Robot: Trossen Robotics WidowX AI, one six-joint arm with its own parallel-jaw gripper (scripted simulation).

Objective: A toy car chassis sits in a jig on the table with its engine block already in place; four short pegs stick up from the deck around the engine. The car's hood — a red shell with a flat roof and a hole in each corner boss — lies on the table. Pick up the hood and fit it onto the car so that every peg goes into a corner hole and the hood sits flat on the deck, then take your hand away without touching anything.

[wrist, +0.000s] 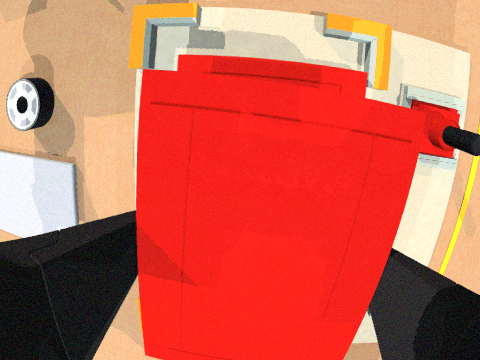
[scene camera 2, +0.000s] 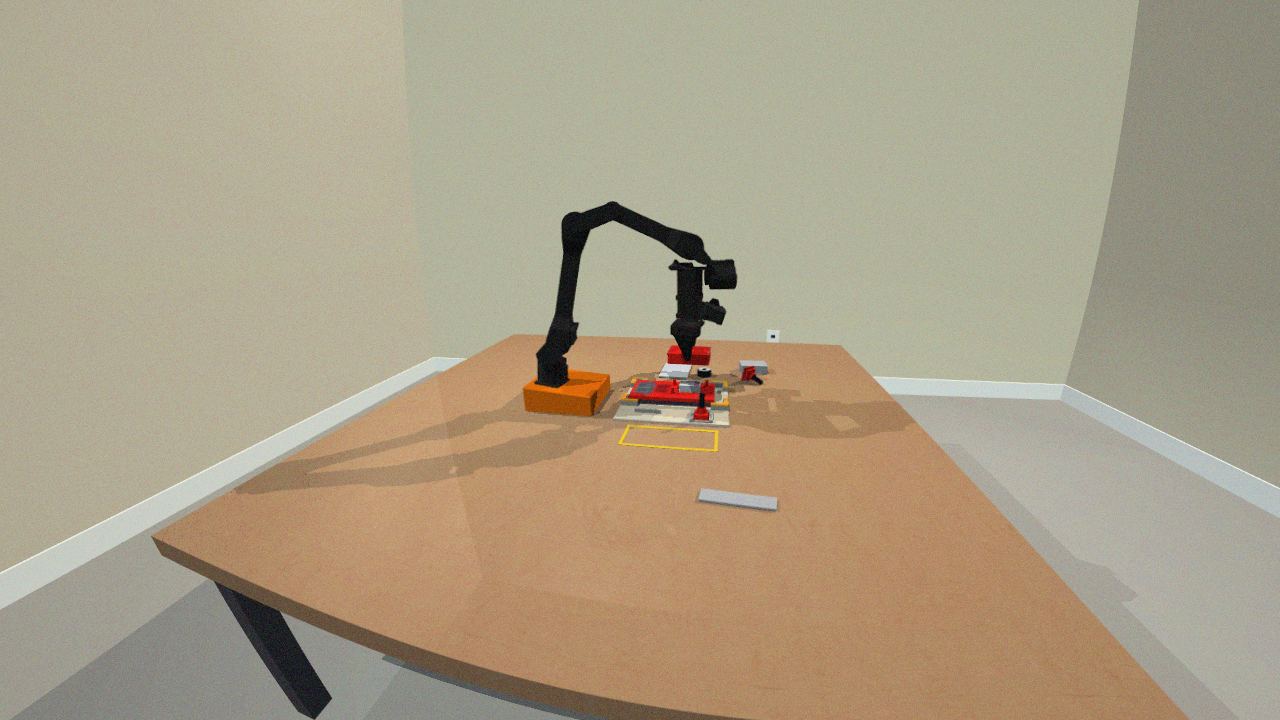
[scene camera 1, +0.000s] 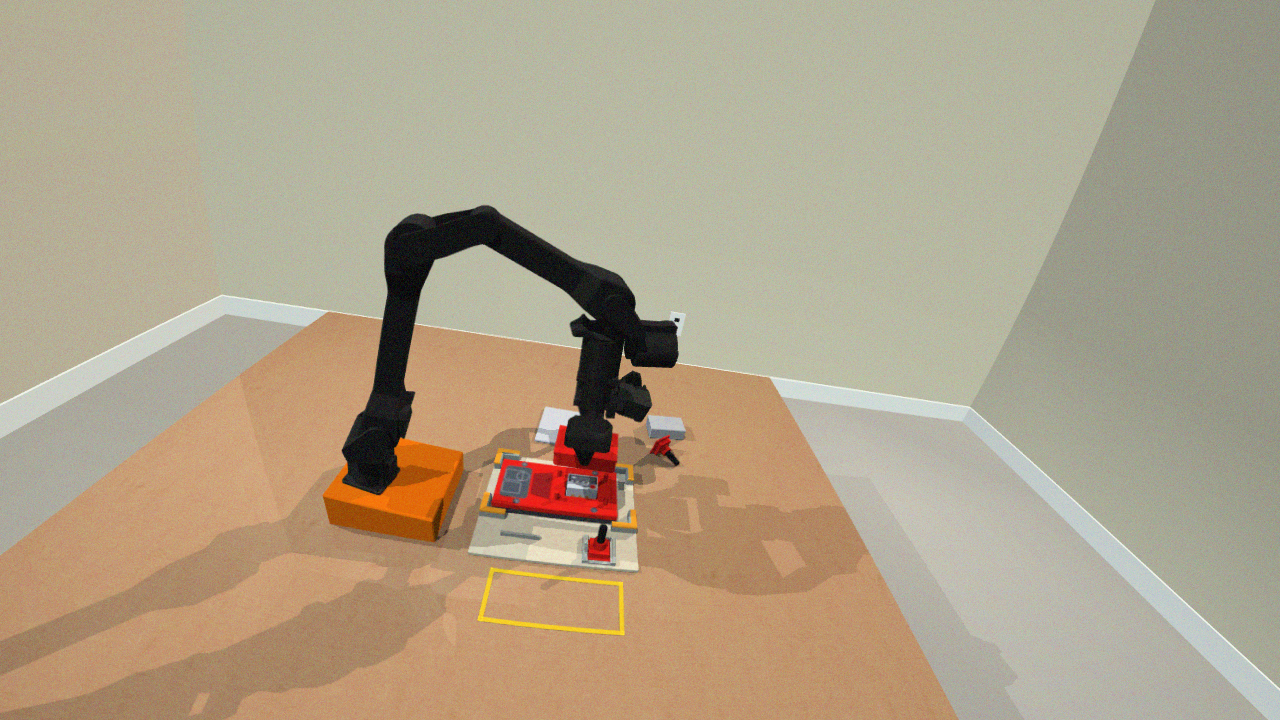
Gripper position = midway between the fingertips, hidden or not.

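Observation:
There's a red hood [scene camera 1: 563, 456] in my gripper [scene camera 1: 586, 449], which is carrying it. You'd find the hood [wrist: 266, 212] from the wrist too. The gripper [wrist: 262, 242] appears there as well, and scene camera 2 also shows the gripper [scene camera 2: 689, 356]. I can see a cream jig [wrist: 401, 68] too.

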